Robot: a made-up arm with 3 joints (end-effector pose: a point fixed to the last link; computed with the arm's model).
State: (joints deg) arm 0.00 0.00 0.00
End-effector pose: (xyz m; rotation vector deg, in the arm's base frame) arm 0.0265 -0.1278 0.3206 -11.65 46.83 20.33
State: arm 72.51 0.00 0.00
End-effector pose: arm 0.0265 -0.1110 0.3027 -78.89 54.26 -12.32
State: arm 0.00 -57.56 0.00
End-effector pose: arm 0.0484 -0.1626 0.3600 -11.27 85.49 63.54
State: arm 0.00 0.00 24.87
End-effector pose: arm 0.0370 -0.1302 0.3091 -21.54 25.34 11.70
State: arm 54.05 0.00 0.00
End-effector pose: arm 0.0265 -0.1128 0.3091 -61.89 53.66 -3.34
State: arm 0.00 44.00 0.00
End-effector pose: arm 0.0471 -0.1055 0.2883 -10.62 15.60 -11.03
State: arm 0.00 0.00 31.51
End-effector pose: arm 0.0405 -0.1312 0.3069 -24.02 19.55 9.37
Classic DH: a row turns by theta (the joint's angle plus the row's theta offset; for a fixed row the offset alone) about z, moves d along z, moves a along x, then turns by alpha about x. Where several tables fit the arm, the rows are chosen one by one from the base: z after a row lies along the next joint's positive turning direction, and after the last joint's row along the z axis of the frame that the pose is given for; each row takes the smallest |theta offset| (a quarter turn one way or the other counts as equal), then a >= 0, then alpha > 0; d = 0 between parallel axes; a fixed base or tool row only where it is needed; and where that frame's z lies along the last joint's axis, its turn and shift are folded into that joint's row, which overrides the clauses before.
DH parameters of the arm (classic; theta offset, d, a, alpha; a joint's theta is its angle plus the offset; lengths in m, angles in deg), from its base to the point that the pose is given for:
base (fixed): -90 0.3002 0.1316 90
joint 1: 51.57 -0.0838 0.0198 82.76
joint 2: -66.33 -0.054 -0.0211 -33.59
joint 3: -55.18 0.0233 -0.0117 -125.36
tool (fixed): 25.22 -0.0427 0 0

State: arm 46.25 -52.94 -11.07
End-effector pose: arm 0.0470 -0.1055 0.3660 -38.43 113.65 21.47
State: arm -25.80 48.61 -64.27
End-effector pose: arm 0.0271 -0.1079 0.3293 45.77 54.03 30.47
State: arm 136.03 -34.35 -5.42
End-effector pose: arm 0.0332 -0.0834 0.2769 -110.59 91.03 -65.92
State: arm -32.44 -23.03 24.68
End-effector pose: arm 0.0354 -0.1537 0.3151 10.40 30.07 39.64
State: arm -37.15 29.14 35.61
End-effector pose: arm 0.0553 -0.1180 0.2984 9.61 2.74 -14.94
